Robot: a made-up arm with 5 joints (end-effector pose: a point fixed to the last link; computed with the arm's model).
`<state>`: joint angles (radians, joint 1 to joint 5).
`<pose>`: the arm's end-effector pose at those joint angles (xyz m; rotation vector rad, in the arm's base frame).
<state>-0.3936 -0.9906 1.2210 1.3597 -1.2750</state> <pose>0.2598 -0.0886 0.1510 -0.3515 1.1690 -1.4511</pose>
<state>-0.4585 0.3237 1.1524 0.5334 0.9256</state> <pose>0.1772 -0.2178 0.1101 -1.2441 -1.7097 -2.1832</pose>
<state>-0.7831 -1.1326 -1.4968 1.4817 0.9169</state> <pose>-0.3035 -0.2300 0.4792 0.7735 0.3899 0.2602</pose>
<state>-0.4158 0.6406 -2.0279 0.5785 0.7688</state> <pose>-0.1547 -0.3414 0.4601 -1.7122 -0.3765 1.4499</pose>
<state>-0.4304 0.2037 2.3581 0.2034 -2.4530</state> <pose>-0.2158 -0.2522 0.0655 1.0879 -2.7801 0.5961</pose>
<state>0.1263 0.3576 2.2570 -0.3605 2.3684</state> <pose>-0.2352 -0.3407 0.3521 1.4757 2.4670 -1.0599</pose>
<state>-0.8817 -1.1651 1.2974 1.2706 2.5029</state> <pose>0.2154 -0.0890 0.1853 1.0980 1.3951 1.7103</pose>
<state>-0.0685 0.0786 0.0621 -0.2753 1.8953</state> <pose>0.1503 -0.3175 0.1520 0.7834 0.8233 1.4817</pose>
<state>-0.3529 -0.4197 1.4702 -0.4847 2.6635</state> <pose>-0.2317 -0.0761 -0.0283 2.1921 2.0206 0.5780</pose>
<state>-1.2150 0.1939 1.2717 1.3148 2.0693</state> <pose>0.1951 0.0384 0.2830 -0.1792 1.8753 1.9694</pose>
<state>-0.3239 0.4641 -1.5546 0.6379 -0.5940</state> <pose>-0.0871 -0.2885 0.5744 1.9350 -0.5492 -1.9012</pose>
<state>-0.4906 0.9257 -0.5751 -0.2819 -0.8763</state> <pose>0.3718 -0.1176 0.3046 0.5641 0.6077 -1.5011</pose>
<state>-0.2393 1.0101 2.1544 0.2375 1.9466</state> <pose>0.0300 -0.3516 0.2539 -0.7467 -2.9024 0.5641</pose>
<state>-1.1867 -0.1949 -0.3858 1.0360 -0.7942</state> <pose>0.0950 -0.4380 0.2311 0.6463 0.8245 -2.7693</pose>
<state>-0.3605 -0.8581 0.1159 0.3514 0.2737</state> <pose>0.0234 -0.3341 0.0430 0.3466 -0.7075 2.3567</pose>
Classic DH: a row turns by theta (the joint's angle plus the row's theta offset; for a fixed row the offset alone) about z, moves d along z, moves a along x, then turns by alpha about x. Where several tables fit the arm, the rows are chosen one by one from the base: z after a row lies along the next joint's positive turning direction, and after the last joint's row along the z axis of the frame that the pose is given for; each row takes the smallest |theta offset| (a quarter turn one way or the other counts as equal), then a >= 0, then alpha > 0; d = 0 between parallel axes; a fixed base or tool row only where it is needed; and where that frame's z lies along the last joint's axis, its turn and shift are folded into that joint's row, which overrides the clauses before.
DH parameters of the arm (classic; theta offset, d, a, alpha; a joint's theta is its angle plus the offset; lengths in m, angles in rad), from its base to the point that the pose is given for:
base (fixed): -1.5708 0.2271 0.073 1.5708
joint 1: 0.3525 -0.0076 -0.0021 -0.7214
joint 2: 1.3013 0.0922 0.0135 -1.3408
joint 3: -0.69 0.0571 -0.1141 1.5708
joint 4: 1.2376 -0.1465 -0.2879 -1.0432
joint 5: 0.6022 -0.2258 -0.0339 2.5261
tool (fixed): 2.0823 -0.0522 0 0

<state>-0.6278 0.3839 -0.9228 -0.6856 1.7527</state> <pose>0.3266 -0.2326 0.2272 0.3772 -0.5722 2.2026</pose>
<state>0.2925 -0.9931 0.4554 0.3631 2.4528</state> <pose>0.0433 -0.3040 0.1946 1.0362 0.9763 0.4298</pose>
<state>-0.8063 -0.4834 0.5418 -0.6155 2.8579</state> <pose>0.0085 0.0632 -0.0499 2.4698 0.9524 1.0058</pose>
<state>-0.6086 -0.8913 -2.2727 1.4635 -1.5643</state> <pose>-0.3402 -0.0133 0.4699 -0.7792 0.7730 1.8640</pose>
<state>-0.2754 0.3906 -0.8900 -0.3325 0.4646</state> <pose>0.3047 -0.2867 0.3420 -0.9117 -0.4516 2.9289</pose>
